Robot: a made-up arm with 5 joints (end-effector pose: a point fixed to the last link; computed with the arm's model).
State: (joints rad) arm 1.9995 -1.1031 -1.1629 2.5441 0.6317
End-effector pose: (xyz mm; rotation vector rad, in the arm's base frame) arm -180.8 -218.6 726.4 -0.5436 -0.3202 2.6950
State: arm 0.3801 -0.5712 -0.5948 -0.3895 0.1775
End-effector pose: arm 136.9 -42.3 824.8 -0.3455 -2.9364 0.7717
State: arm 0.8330 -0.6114 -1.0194 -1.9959 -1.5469
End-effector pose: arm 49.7 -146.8 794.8 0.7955 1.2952 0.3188
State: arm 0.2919 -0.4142 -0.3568 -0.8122 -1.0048
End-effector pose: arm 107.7 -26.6 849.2 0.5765 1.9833 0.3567
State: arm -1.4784 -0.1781 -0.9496 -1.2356 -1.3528
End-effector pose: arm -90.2 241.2 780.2 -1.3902 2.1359 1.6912
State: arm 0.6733 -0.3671 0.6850 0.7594 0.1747
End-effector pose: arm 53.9 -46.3 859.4 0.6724 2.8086 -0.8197
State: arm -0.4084 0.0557 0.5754 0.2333 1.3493
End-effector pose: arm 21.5 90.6 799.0 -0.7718 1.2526 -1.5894
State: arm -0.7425 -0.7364 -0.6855 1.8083 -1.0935
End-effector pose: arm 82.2 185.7 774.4 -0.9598 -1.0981 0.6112
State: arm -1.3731 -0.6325 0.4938 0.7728 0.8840
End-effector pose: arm -143.9 216.8 828.3 -2.1039 1.1858 -1.4674
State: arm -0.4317 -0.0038 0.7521 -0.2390 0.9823
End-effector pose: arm 12.5 100.1 800.3 -0.2430 1.1261 -1.1034
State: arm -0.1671 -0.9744 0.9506 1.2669 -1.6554
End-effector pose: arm 79.3 118.0 892.1 1.6460 2.3465 0.6569
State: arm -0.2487 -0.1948 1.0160 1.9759 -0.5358
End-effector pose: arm 30.7 83.7 841.8 0.0545 -2.8178 -0.1305
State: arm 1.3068 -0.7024 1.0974 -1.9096 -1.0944
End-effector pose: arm -13.5 -123.7 827.5 -0.6263 0.5799 -1.1167
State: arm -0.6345 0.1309 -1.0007 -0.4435 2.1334
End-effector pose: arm 74.1 151.6 761.5 -1.7769 0.2576 -1.9421
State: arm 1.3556 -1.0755 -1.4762 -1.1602 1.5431
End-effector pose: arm -28.8 -182.2 748.3 0.0819 -1.8145 0.2492
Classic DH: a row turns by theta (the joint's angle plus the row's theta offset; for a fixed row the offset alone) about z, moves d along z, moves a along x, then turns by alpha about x. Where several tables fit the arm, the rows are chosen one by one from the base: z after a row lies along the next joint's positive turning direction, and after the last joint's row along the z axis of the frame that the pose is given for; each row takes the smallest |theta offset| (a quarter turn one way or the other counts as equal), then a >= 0, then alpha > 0; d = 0 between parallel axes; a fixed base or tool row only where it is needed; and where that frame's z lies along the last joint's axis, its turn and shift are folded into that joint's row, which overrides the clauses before.
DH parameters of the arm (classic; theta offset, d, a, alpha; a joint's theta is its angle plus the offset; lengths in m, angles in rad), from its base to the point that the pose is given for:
base (fixed): 1.381 -0.1401 -0.0099 3.0274
joint 1: 0.9549 -0.8486 0.232 -2.1638
joint 2: -0.6668 0.0224 -0.0476 0.734
joint 3: -1.3488 0 -0.0714 3.1416
joint 4: -0.2045 -0.0672 -0.002 -1.5708
joint 5: -1.3312 -0.0034 0.0163 -2.3411
tool (fixed): -1.7335 -0.0226 0 0

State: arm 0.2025 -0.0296 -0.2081 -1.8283 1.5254
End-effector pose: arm 123.0 -12.8 813.2 0.7999 0.5835 -1.9940
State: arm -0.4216 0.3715 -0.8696 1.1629 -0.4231
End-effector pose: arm 124.9 143.3 793.7 0.6687 -2.0332 0.1905
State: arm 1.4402 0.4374 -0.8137 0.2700 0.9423
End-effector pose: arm -51.8 -208.7 783.8 -0.2084 -2.7178 0.7526
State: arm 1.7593 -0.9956 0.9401 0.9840 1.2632
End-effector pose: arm -49.8 -197.6 851.9 -0.6241 -1.7314 0.2675
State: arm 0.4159 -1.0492 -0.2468 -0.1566 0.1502
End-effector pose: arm 157.3 -44.4 840.9 -0.5931 -2.5236 0.7726
